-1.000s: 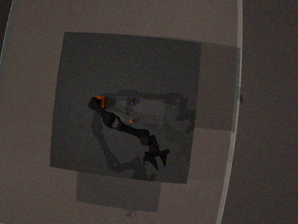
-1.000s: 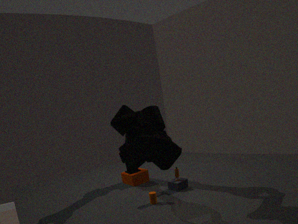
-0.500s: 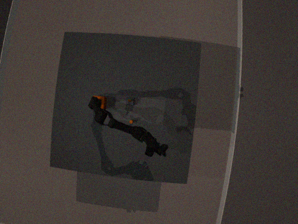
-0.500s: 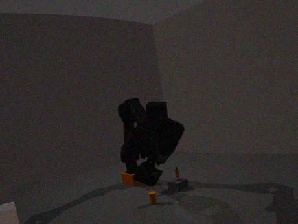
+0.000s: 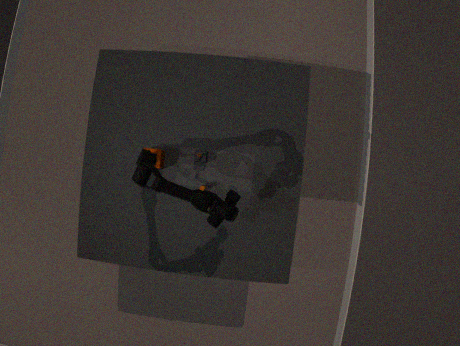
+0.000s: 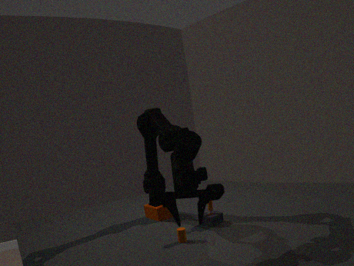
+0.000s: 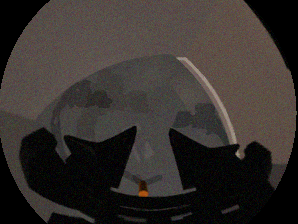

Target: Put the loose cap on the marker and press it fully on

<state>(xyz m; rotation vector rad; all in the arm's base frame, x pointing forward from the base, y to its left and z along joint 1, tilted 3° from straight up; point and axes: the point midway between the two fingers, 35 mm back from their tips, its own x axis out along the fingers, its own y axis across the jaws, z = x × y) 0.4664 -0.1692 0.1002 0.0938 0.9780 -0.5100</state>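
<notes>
My gripper tip is now 17 cm past the orange cap, 11 cm above it and 8 cm to the right of it. The rest, counted from my gripper tip: orange marker: 25 cm to the left, 22 cm behind, 5 cm below; grey holder block: 25 cm to the left, 22 cm behind, 11 cm below.
</notes>
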